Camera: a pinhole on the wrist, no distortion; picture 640 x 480 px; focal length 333.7 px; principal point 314.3 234.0 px. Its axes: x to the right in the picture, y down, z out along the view. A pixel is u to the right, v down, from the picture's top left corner.
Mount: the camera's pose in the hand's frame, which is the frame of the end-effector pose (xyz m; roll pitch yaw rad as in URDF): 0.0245 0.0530 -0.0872 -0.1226 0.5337 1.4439
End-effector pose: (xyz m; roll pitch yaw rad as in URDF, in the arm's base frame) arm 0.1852 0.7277 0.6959 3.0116 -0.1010 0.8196
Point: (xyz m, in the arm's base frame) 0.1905 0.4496 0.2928
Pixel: 174.3 384.0
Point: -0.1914 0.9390 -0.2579
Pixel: outside the picture
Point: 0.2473 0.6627 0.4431
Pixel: 115.5 254.2
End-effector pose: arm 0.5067 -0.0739 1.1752 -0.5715 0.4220 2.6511
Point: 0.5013 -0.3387 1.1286
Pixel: 438.9 399.9
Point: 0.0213 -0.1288 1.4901
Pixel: 74.8 39.4
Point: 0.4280 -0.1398 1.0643
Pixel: 440.5 23.5
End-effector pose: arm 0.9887 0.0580 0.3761 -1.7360 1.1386 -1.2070
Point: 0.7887 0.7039 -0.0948
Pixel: 598.6 178.3
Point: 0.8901 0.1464 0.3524
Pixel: 448.9 449.1
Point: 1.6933 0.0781 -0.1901
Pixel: outside the picture
